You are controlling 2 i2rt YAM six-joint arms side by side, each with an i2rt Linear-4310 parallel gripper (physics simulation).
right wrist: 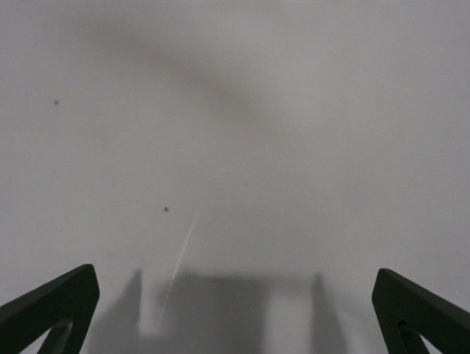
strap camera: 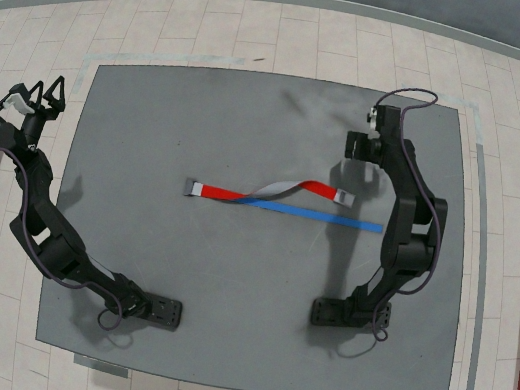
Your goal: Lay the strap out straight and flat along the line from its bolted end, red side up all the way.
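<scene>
The strap (strap camera: 218, 192) runs from its bolted end (strap camera: 190, 187) at the left to a loose end with a pale clip (strap camera: 344, 197) at the right. It is red near both ends, with a twisted grey stretch (strap camera: 277, 188) between them. It bows above the blue line (strap camera: 310, 214), whose right part lies uncovered. My left gripper (strap camera: 50, 90) is open and empty beyond the table's left edge at the upper left. My right gripper (right wrist: 235, 280) is open and empty over the table, above and to the right of the loose end; its fingers stand wide in the right wrist view.
The grey table top (strap camera: 150, 240) lies under the strap. The left arm's base (strap camera: 167, 311) stands at the lower left and the right arm's base (strap camera: 327, 312) at the lower right. The right arm (strap camera: 407, 210) rises to the right of the blue line's end.
</scene>
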